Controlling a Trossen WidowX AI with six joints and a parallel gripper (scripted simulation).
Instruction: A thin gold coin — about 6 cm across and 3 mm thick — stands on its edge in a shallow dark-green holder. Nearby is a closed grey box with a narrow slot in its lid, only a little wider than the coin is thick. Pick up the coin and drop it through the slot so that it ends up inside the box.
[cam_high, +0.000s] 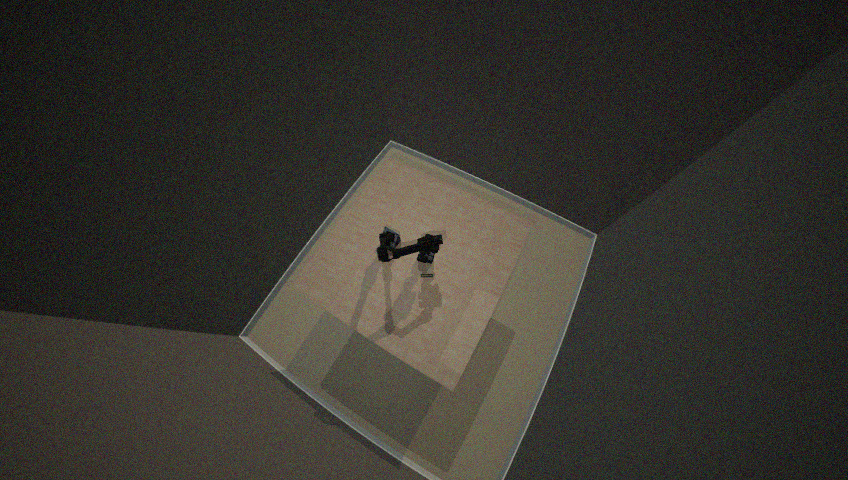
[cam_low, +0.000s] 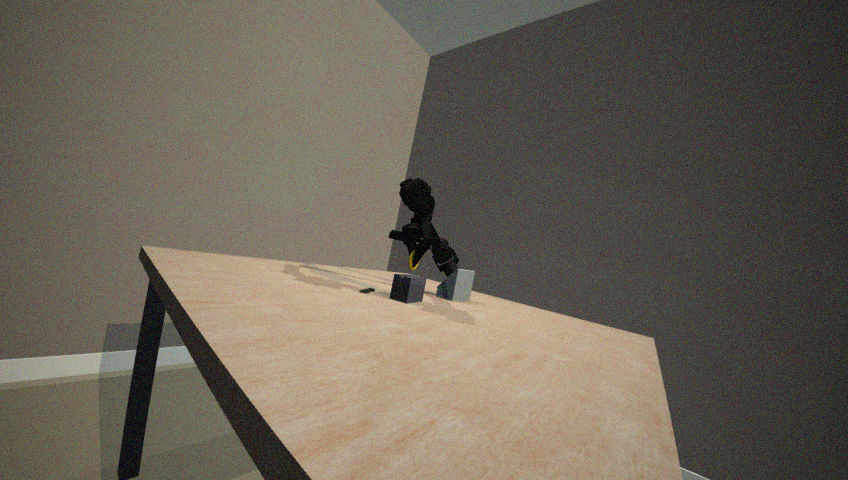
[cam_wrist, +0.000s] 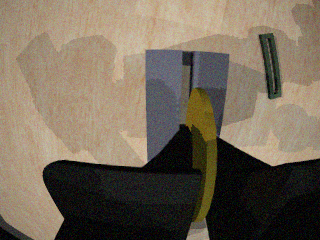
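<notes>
The gold coin lies 20 mm above my gripper tip.
</notes>
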